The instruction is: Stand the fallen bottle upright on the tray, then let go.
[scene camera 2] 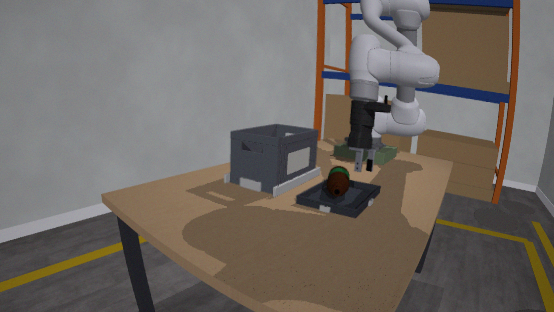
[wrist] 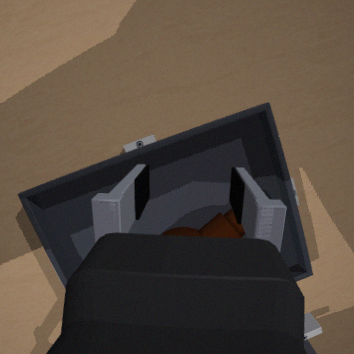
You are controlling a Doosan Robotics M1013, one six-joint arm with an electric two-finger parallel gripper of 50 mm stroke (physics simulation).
My gripper shows in scene camera 2 and in the wrist view. One and the same spot on my gripper: (wrist: 261,217) is (scene camera 2: 362,149).
